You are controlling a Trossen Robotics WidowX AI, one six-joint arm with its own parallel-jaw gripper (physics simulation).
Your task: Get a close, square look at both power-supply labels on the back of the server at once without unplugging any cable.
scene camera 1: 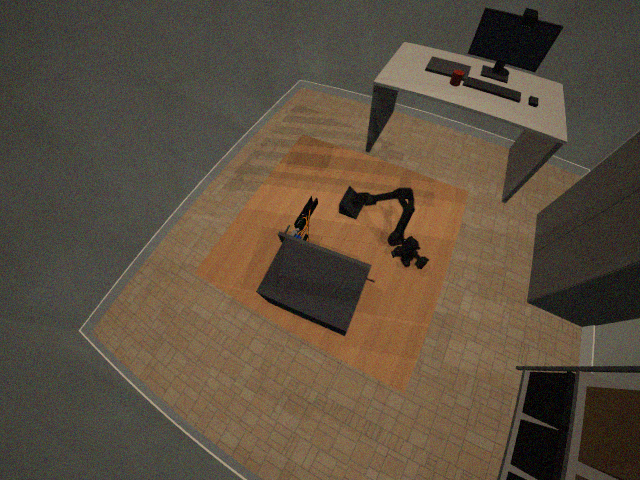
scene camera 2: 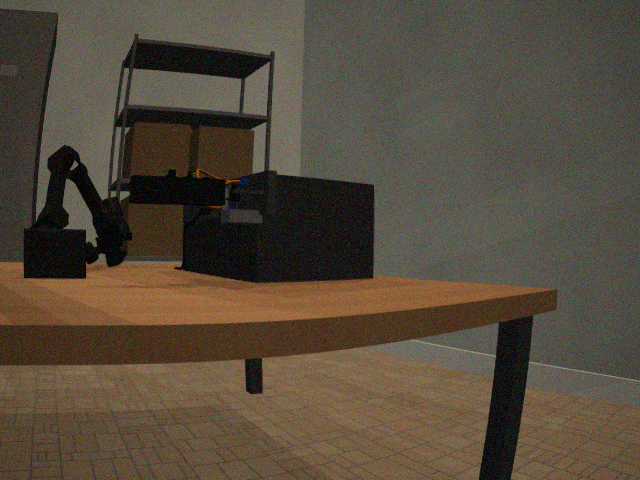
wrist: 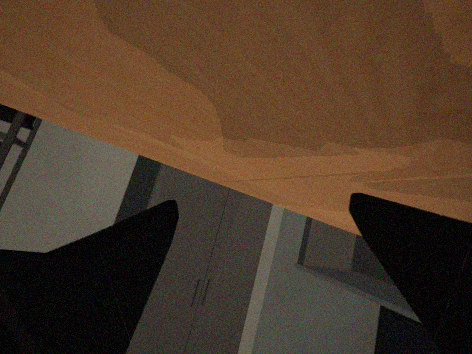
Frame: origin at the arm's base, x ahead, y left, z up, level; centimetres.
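Seen in the pictures: gripper, fingertip midpoint: (scene camera 1: 424, 254) (wrist: 261, 204); arm's base, link origin: (scene camera 1: 355, 200) (scene camera 2: 45, 253).
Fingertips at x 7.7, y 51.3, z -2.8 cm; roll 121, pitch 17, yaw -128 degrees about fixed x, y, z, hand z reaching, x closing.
Offsets run from my fingertips to a thing's top centre. "pt": to the spot under its first point. Level surfaces: height alone.
The server (scene camera 1: 315, 284) (scene camera 2: 320, 227) is a dark box on the wooden table @(dz -2.3 cm) (scene camera 1: 377, 330) (scene camera 2: 413, 297). Its cabled side faces the arm base. A black cable carrier @(pt dx +22.2, dy -66.5, dz +15.7 cm) (scene camera 2: 175, 190) sticks out from that side, with orange cables @(pt dx +25.5, dy -60.2, dz +16.9 cm) (scene camera 1: 309, 219) (scene camera 2: 206, 173) and blue plugs @(dx +38.8, dy -58.3, dz +19.4 cm) (scene camera 2: 243, 181). No power-supply label can be made out in any view; the server does not show in the wrist view. My gripper (wrist: 261, 204) is open and empty. In scene view 1 the arm's wrist (scene camera 1: 408, 250) is low, right of the server and apart from it; the wrist view faces the table edge and room.
The arm base (scene camera 1: 351, 202) (scene camera 2: 54, 253) stands behind the server's cabled side. A thin dark piece @(pt dx +29.8, dy -17.7, dz -1.5 cm) (scene camera 1: 370, 280) juts from the server's right side. Beyond the table are a white desk (scene camera 1: 413, 59), a grey cabinet (scene camera 1: 584, 227) (wrist: 200, 240) and a shelf rack (scene camera 2: 270, 103) with cardboard boxes (scene camera 2: 160, 149).
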